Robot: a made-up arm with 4 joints.
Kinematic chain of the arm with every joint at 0, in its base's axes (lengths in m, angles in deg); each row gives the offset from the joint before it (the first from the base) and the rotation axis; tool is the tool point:
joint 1: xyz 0 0 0.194 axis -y
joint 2: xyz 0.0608 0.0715 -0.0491 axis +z
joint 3: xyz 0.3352 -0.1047 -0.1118 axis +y
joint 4: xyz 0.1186 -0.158 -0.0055 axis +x
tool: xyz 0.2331 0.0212 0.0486
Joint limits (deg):
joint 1: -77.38..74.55
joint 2: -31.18..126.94
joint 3: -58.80..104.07
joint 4: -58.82..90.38
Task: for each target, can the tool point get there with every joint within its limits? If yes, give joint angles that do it. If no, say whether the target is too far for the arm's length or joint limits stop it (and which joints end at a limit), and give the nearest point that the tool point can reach.
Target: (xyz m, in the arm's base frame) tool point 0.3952 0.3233 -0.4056
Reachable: yes | joints -57.19 44.04 -20.87 38.02
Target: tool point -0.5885 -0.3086 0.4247
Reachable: no: joint limits stop it (at a limit: joint 1, joint 2, joint 3, joint 4) | nearest point -0.4660 -0.3319 -0.0394 | short by 0.481 m
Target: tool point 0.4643 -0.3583 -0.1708
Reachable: yes | joints -43.55 -14.00 -31.16 53.96
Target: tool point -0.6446 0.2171 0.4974
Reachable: no: joint limits stop it (at a limit: joint 1, joint 2, joint 4) | nearest point -0.4966 0.5208 0.0972 | short by 0.524 m
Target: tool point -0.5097 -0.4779 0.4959
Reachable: no: joint limits stop it (at a limit: joint 1, joint 2, joint 3) | nearest point -0.0698 -0.4204 0.5504 | short by 0.447 m
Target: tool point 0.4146 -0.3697 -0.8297
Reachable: no: too far | nearest point 0.2937 -0.2330 -0.5313 | short by 0.350 m
